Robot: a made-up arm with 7 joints.
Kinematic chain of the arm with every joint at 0, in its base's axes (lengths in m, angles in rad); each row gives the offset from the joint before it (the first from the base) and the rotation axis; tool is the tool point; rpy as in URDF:
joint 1: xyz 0 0 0.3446 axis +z
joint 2: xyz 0 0 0 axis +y
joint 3: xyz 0 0 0.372 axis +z
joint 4: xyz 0.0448 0 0 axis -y
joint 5: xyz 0.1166 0 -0.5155 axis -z
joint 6: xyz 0 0 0 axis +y
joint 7: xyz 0.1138 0 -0.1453 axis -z
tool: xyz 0 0 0 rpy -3.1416 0 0
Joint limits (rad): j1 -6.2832..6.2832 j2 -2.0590..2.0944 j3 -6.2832..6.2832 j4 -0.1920..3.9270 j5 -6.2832..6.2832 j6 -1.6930..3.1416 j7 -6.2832..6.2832
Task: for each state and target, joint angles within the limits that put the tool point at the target. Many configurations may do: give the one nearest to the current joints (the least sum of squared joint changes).
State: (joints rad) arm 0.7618 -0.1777 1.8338 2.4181 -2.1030 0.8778 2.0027
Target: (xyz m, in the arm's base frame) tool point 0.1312 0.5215 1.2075
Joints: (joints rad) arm 0.3385 0.1875 1.5444 2.2445 -1.9298 1.4241 2.0027
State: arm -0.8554 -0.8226 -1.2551 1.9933 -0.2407 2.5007 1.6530
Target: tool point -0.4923 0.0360 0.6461
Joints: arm -1.2067 -0.9339 -1.2481 1.5978 -0.1928 2.8048 1.6530
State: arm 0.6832 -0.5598 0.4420 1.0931 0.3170 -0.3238 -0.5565
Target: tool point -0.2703 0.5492 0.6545
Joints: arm 1.0111 -0.4989 0.9282 0.7967 0.2275 -0.2499 -0.5565
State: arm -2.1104 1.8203 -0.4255 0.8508 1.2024 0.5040 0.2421
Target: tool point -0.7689 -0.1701 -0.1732
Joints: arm -2.2416 1.5935 -0.7179 1.7392 1.1355 0.4068 0.2421
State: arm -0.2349 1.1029 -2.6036 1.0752 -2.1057 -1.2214 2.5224
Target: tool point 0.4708 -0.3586 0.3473
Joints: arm 0.3632 1.5533 -1.8746 1.3155 -1.9697 -1.3591 2.5224
